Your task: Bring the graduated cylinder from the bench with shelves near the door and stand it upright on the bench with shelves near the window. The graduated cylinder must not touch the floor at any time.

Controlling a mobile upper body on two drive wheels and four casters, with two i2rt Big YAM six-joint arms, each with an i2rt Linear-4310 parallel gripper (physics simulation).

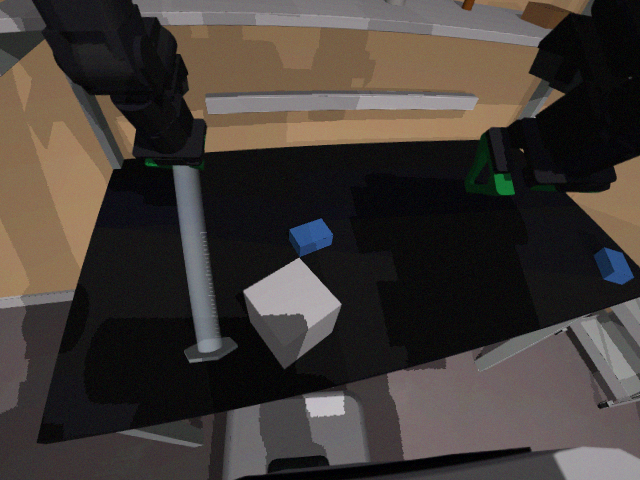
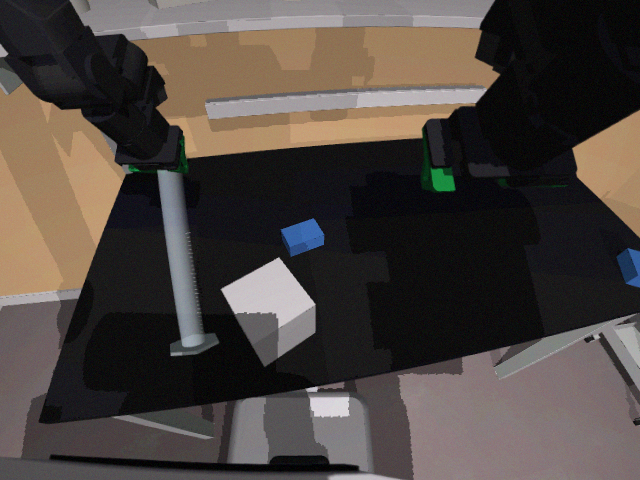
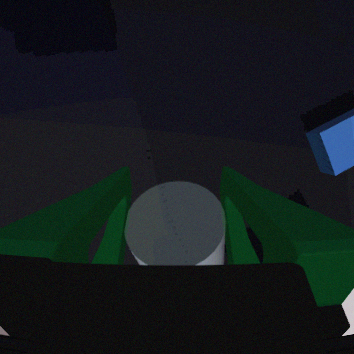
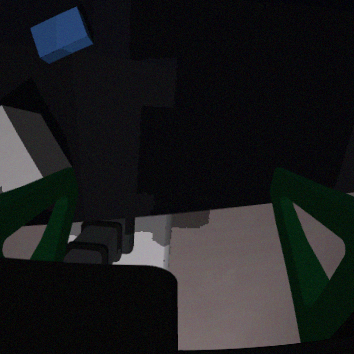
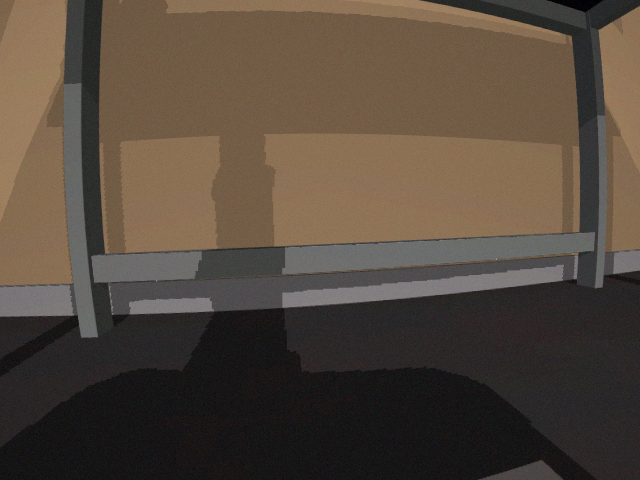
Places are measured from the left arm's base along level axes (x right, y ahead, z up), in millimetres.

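Pixels of known places: left gripper, fingertip midpoint: [image 1: 190, 166] [image 2: 176, 170] [image 3: 175, 177]; right gripper, fingertip midpoint: [image 1: 499, 185] [image 2: 461, 181] [image 4: 173, 178].
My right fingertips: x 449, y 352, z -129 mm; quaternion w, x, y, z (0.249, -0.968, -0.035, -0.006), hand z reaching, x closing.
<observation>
Ahead of a thing's pixels: the offset from my right fingertips to its top centre. "spot": to the spot under its first point. Level surfaces: height alone.
The graduated cylinder [image 1: 195, 248] [image 2: 178, 253] [image 3: 175, 230] is pale grey and upright, its base over the near left part of the black bench top {dz -367 mm} [image 1: 444, 289] [image 2: 444, 289]. Whether the base touches the bench top cannot be told. My left gripper [image 1: 175, 164] [image 2: 159, 168] [image 3: 175, 177] is shut on the cylinder near its top, with a green finger against each side. My right gripper [image 1: 527, 189] [image 2: 488, 181] [image 4: 173, 178] is open and empty above the right part of the bench.
A white box {dx -255, dy -24, dz -237 mm} [image 1: 292, 304] [image 2: 268, 304] [image 4: 17, 145] stands right of the cylinder's base. Blue blocks {dx -203, dy +199, dz -327 mm} [image 1: 311, 237] {dx +670, dy +96, dz -327 mm} [image 1: 613, 266] [image 2: 302, 237] [image 3: 340, 145] [image 4: 62, 35] lie on the bench. A grey shelf [image 1: 310, 19] crosses above the back. The bench frame's crossbar {spot: dx -132, dy +558, dz -1134 mm} [image 5: 361, 258] shows low down.
</observation>
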